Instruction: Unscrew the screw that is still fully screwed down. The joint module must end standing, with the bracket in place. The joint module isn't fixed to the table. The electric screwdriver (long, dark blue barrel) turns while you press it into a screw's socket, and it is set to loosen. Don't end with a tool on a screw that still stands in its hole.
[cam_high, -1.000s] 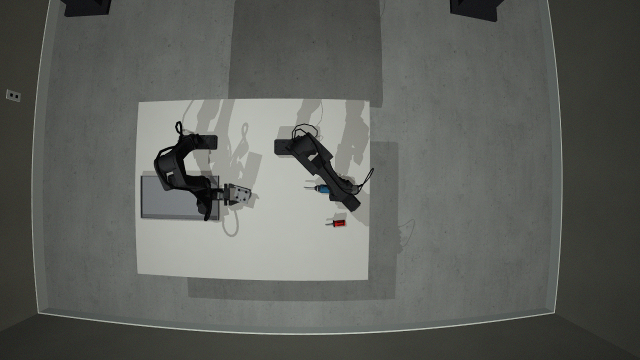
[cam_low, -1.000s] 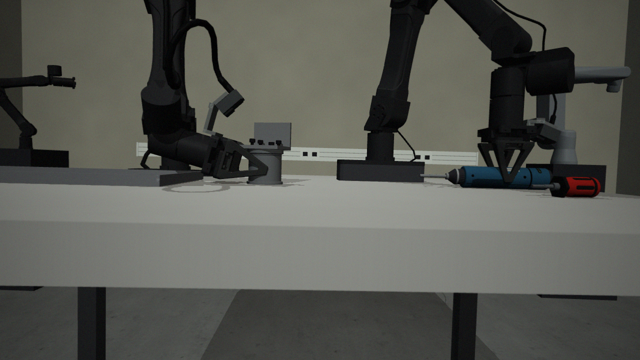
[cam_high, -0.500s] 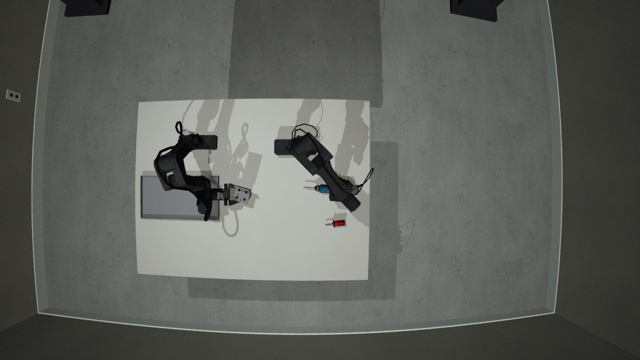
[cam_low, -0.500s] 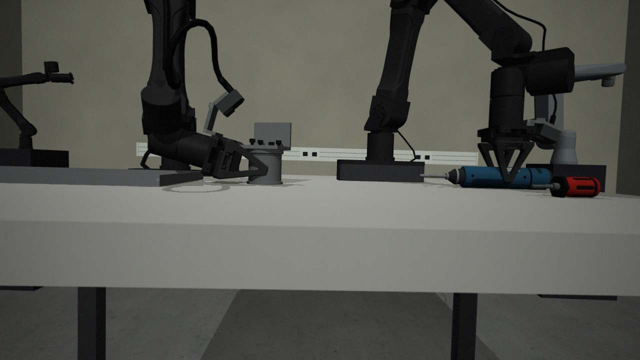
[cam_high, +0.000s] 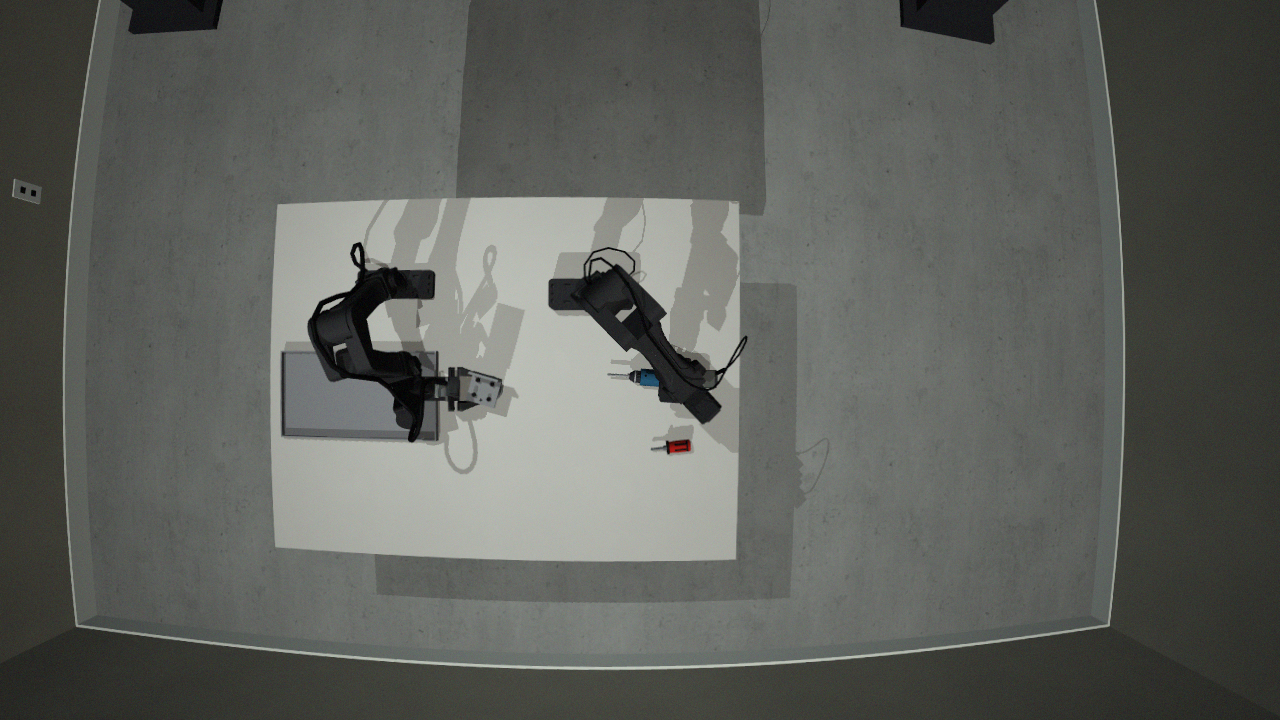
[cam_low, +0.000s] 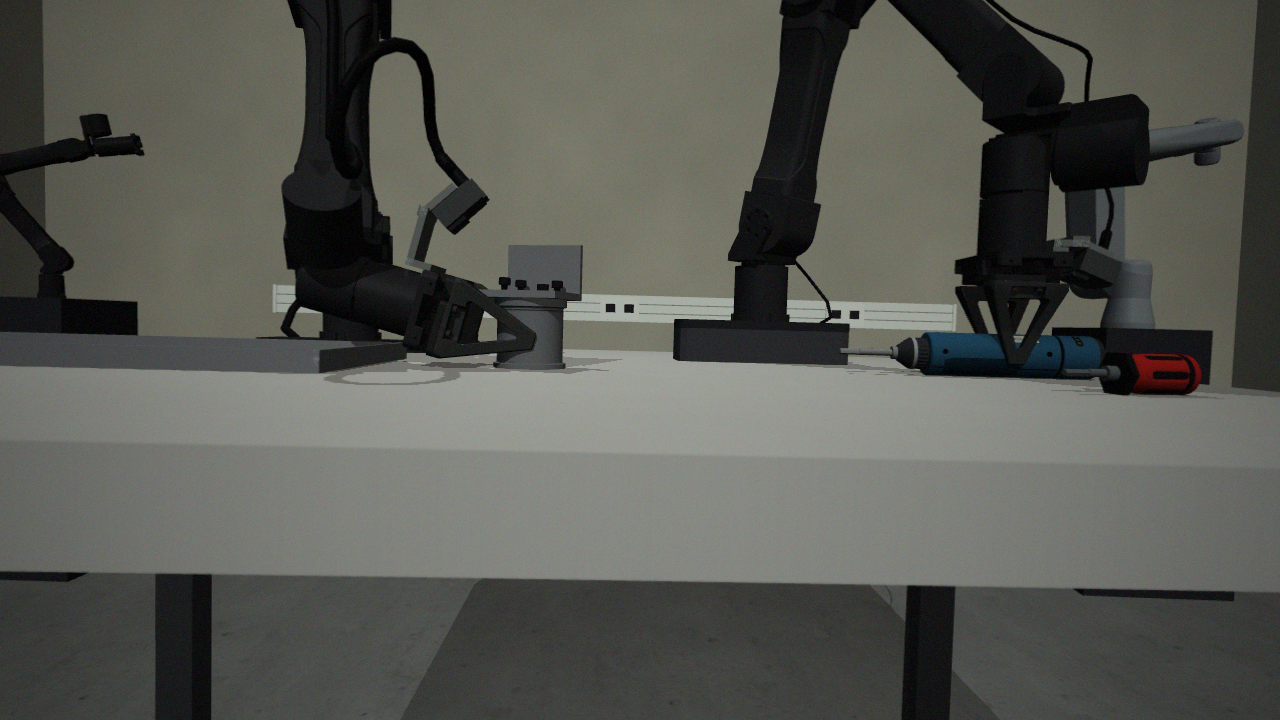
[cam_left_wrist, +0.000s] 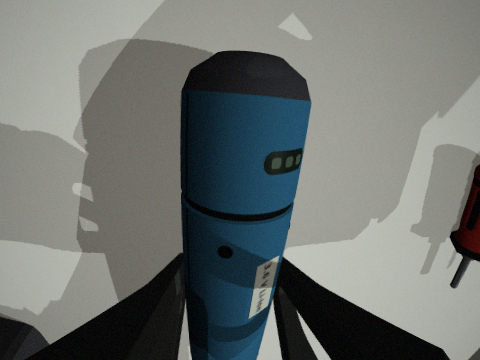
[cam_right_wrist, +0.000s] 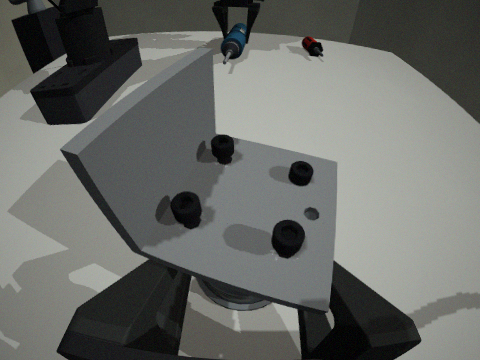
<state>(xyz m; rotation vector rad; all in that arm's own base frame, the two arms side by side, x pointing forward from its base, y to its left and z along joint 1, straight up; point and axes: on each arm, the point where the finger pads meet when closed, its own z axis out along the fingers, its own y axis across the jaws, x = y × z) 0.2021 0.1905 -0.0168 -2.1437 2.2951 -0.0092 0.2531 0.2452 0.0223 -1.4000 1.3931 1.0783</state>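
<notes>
My right hand is right at the joint module. From my right hand the other things lie so: flat grey plate (40 mm ahead, 340 mm to the right, 20 mm below); then grey l-shaped bracket (50 mm above); then screwdriver bit (50 mm behind, 310 mm to the left).
</notes>
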